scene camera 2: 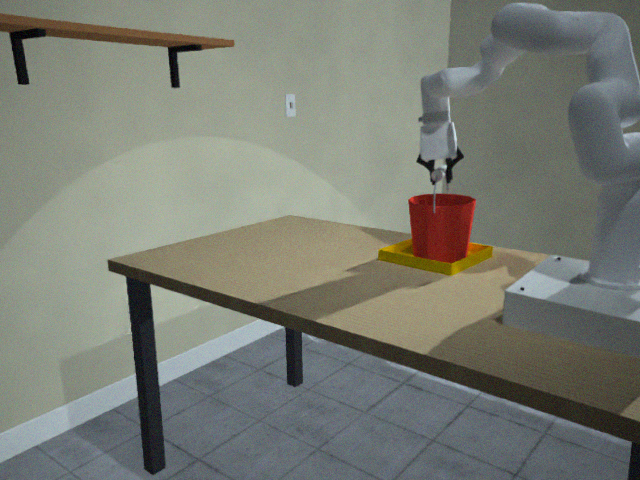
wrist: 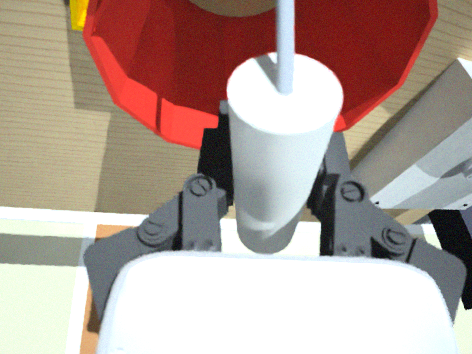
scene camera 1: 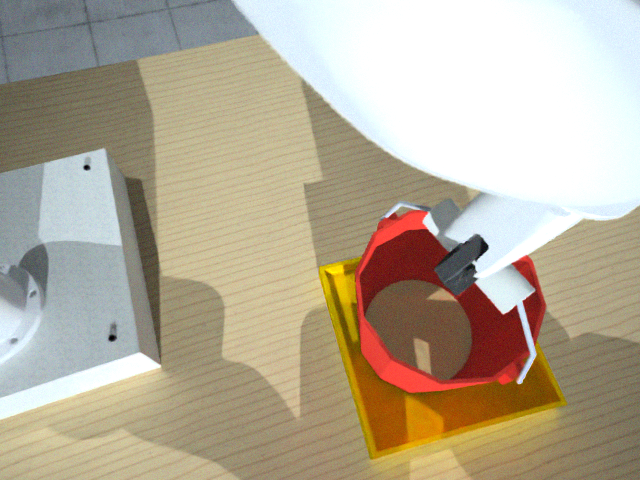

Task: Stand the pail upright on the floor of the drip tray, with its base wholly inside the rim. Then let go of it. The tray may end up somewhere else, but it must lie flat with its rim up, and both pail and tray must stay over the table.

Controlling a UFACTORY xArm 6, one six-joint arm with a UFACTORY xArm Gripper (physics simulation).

Note:
In view: the gripper (scene camera 1: 463, 270), a red pail (scene camera 1: 417, 335) and a yellow drip tray (scene camera 1: 392, 420).
The red pail shows as well in scene camera 2 (scene camera 2: 443, 236). The yellow drip tray shows as well in scene camera 2 (scene camera 2: 401, 253). The gripper shows as well in scene camera 2 (scene camera 2: 441, 183) and in the wrist view (wrist: 271, 123).

